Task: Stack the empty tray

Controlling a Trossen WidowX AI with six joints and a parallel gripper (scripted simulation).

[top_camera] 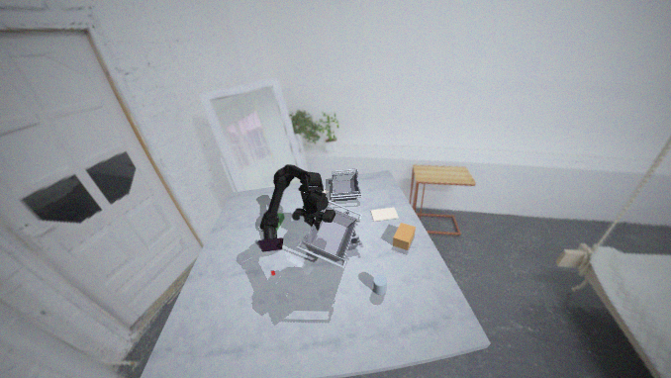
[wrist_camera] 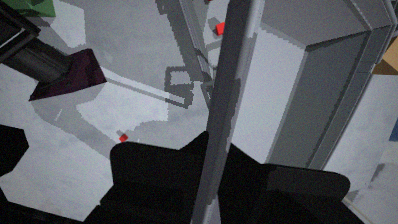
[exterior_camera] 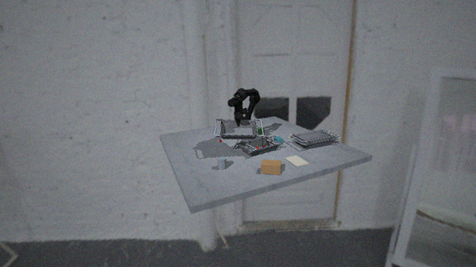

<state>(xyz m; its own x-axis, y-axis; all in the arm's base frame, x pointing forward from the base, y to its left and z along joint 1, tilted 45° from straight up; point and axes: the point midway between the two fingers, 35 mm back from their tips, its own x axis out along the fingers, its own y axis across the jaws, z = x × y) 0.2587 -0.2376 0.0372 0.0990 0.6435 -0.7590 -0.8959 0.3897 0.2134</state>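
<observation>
Right now the grey tray is 70 mm ahead of my gripper tip, 30 mm to the right of it and 10 mm above it. Also, from my gripper tip: grey cylinder (220 mm ahead, 240 mm to the right, 160 mm below); red block (250 mm behind, 50 mm to the right, 180 mm below); teal block (50 mm ahead, 340 mm to the left, 170 mm below).
</observation>
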